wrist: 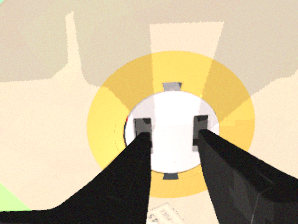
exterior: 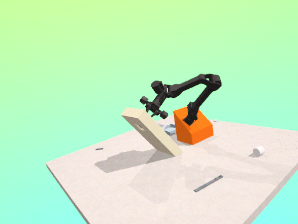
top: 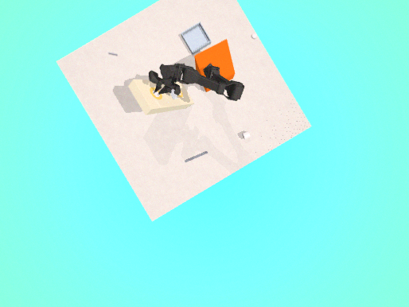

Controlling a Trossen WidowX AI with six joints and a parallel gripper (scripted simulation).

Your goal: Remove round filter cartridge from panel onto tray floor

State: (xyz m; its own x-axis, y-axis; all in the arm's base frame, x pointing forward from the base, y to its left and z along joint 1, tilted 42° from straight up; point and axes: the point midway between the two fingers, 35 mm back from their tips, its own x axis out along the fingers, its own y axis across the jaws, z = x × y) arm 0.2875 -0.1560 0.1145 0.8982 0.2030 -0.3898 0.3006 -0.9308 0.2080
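Now: gripper tip 20 mm short of the round filter cartridge and 10 mm above it. The rest, counted from my gripper tip: small grey bar (500 mm to the right, 250 mm below, 70 mm ahead); then cream service panel (90 mm below, 30 mm behind); then grey tray (450 mm behind, 250 mm below, 230 mm to the right).
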